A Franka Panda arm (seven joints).
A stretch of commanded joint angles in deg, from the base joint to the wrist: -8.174, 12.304, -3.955, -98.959, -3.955, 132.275, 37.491; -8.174, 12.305, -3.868, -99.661, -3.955, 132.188, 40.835; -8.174, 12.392, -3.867, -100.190, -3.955, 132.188, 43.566; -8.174, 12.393, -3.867, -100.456, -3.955, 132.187, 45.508; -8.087, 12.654, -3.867, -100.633, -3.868, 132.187, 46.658; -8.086, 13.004, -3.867, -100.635, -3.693, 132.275, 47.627; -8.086, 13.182, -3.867, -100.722, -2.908, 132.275, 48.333; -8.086, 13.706, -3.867, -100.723, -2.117, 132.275, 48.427; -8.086, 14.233, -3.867, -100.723, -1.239, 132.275, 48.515; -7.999, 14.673, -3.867, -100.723, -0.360, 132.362, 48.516; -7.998, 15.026, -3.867, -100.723, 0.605, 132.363, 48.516; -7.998, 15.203, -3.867, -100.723, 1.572, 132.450, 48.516; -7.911, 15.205, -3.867, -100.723, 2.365, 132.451, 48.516
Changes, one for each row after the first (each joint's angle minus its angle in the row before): 0.000, 0.001, 0.087, -0.702, 0.000, -0.087, 3.344; 0.000, 0.087, 0.001, -0.529, 0.000, 0.000, 2.731; 0.000, 0.001, 0.000, -0.266, 0.000, -0.001, 1.942; 0.087, 0.261, 0.000, -0.177, 0.087, 0.000, 1.150; 0.001, 0.350, 0.000, -0.002, 0.175, 0.088, 0.969; 0.000, 0.178, 0.000, -0.087, 0.785, 0.000, 0.706; 0.000, 0.524, 0.000, -0.001, 0.791, 0.000, 0.094; 0.000, 0.527, 0.000, 0.000, 0.878, 0.000, 0.088; 0.087, 0.440, 0.000, 0.000, 0.879, 0.087, 0.001; 0.001, 0.353, 0.000, 0.000, 0.965, 0.001, 0.000; 0.000, 0.177, 0.000, 0.000, 0.967, 0.087, 0.000; 0.087, 0.002, 0.000, 0.000, 0.793, 0.001, 0.000
